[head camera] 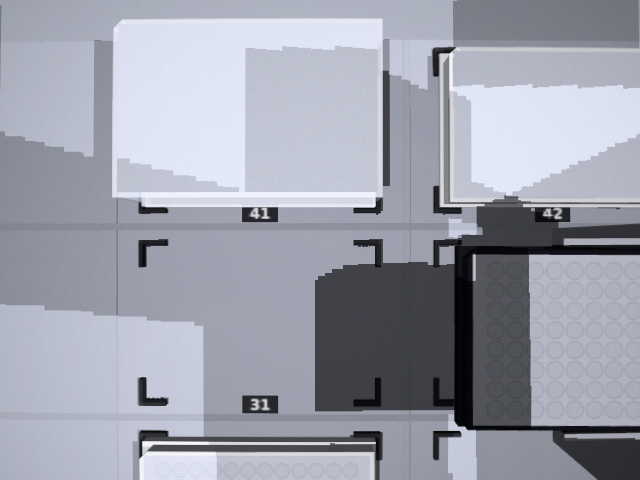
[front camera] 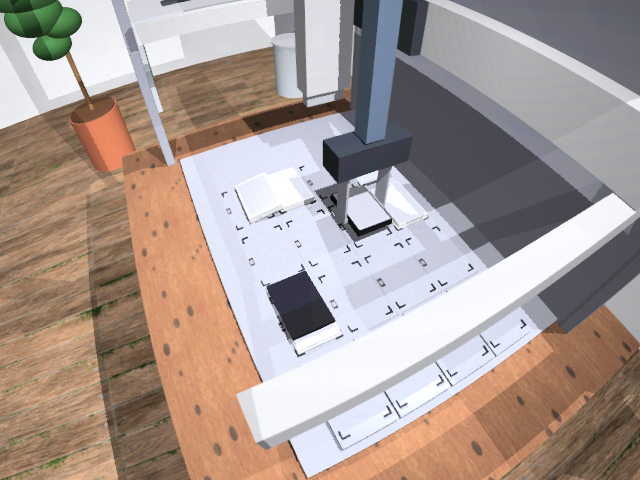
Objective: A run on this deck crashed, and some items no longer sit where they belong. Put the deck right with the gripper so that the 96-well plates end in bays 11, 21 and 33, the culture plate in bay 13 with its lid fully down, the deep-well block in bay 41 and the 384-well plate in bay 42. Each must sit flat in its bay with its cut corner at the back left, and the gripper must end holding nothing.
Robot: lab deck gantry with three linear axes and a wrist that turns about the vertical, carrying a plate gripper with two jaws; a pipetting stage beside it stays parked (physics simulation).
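Pixels of known places: gripper, fingertip midpoint: (head camera: 589,334) (front camera: 360,210); robot's base, origin of the base link: (front camera: 223,194).
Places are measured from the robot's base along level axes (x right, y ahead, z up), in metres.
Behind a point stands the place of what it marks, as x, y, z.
Note:
My gripper (front camera: 362,206) @(-0.257, 0.228, 0.032) is shut on a black-skirted 96-well plate (front camera: 368,209) @(-0.267, 0.243, 0.045) (head camera: 578,335) @(-0.259, 0.215, 0.045), held level and low over bay 32; its right end is outside the head view. The tall white deep-well block (front camera: 369,178) @(-0.346, 0.126, 0.012) (head camera: 248,113) @(-0.361, 0.065, 0.042) stands in bay 41, partly hidden by the gripper in the front view. The white 384-well plate (front camera: 405,201) @(-0.380, 0.236, 0.014) (head camera: 547,124) @(-0.364, 0.218, 0.014) sits in bay 42. A white 96-well plate (front camera: 293,187) @(-0.161, 0.075, 0.014) (head camera: 258,467) @(-0.183, 0.065, 0.014) is in bay 21. Another white plate (front camera: 257,196) @(-0.071, 0.071, 0.021) at bay 11 is shifted against it and looks tilted. In bay 13, a dark lid (front camera: 300,304) @(-0.043, 0.373, 0.019) covers a white plate (front camera: 317,338) @(-0.042, 0.447, 0.014).
Bay 31's label (head camera: 260,404) @(-0.211, 0.064, 0.000) shows between bays 41 and 21. The white front beam (front camera: 439,330) @(-0.041, 0.626, 0.400) crosses the near part of the deck. The parked pipetting stage (front camera: 323,49) hangs beyond the gripper column (front camera: 379,67) @(-0.248, 0.248, 0.376). A dark wall (front camera: 449,134) @(-0.500, 0.208, 0.158) borders the deck's back side.

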